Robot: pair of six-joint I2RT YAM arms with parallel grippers.
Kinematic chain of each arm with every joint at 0, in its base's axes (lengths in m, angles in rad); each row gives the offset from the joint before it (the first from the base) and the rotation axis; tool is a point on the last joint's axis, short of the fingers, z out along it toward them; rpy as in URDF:
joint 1: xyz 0 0 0.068 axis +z
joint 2: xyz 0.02 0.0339 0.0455 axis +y
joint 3: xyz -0.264 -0.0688 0 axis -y
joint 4: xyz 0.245 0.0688 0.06 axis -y
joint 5: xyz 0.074 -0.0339 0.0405 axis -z
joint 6: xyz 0.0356 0 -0.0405 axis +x
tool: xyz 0 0 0 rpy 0 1.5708 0
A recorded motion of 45 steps. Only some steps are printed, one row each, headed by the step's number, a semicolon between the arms.
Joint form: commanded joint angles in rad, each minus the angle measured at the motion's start. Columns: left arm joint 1, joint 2, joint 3, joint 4, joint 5, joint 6; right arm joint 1, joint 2, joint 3, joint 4, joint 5, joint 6.
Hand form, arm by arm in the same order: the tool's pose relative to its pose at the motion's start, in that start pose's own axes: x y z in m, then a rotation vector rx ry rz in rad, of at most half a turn. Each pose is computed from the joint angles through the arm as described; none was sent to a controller.
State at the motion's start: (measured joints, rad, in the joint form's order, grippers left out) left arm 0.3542 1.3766 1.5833 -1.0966 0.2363 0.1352; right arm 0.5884 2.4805 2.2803 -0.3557 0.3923 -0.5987
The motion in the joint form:
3: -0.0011 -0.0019 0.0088 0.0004 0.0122 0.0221; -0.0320 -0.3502 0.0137 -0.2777 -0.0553 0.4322
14: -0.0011 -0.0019 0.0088 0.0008 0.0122 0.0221; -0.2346 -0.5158 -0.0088 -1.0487 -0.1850 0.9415
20: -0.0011 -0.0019 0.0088 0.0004 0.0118 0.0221; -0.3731 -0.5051 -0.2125 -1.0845 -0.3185 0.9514
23: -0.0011 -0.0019 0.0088 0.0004 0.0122 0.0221; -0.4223 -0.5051 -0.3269 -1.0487 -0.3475 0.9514
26: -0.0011 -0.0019 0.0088 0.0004 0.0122 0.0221; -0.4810 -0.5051 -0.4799 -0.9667 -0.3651 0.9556
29: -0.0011 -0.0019 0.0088 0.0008 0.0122 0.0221; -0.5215 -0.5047 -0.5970 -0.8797 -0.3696 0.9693
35: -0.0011 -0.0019 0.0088 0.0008 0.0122 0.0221; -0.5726 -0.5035 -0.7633 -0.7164 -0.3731 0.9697
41: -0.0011 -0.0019 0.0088 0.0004 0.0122 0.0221; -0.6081 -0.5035 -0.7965 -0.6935 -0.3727 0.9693
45: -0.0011 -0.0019 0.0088 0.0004 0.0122 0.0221; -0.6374 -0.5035 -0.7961 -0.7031 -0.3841 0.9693
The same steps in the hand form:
3: -0.0015 -0.0012 -0.0027 0.0112 -0.0123 0.0256; -0.0341 -0.1103 -0.1378 0.0026 -0.0805 0.4774
14: -0.0016 -0.0012 -0.0027 0.0112 -0.0127 0.0257; 0.0700 -0.1626 -0.2020 -0.0947 0.5801 0.9231
20: -0.0015 -0.0012 -0.0027 0.0108 -0.0123 0.0256; 0.1386 -0.1590 -0.1669 -0.1872 0.8545 1.0156
23: -0.0015 -0.0012 -0.0027 0.0112 -0.0123 0.0256; 0.1691 -0.1522 -0.1524 -0.2048 0.9422 1.0502
26: -0.0015 -0.0012 -0.0027 0.0112 -0.0123 0.0256; 0.2091 -0.1410 -0.1353 -0.2044 1.0265 1.0965
29: -0.0016 -0.0012 -0.0027 0.0112 -0.0127 0.0257; 0.2391 -0.1306 -0.1241 -0.1876 1.0689 1.1397
35: -0.0016 -0.0012 -0.0027 0.0112 -0.0127 0.0257; 0.2800 -0.1132 -0.1104 -0.1636 1.0842 1.1855
41: -0.0015 -0.0012 -0.0027 0.0112 -0.0123 0.0256; 0.2958 -0.1147 -0.1107 -0.1469 1.1025 1.2140
45: -0.0015 -0.0012 -0.0027 0.0112 -0.0123 0.0256; 0.3042 -0.1206 -0.1131 -0.1441 1.1153 1.2442

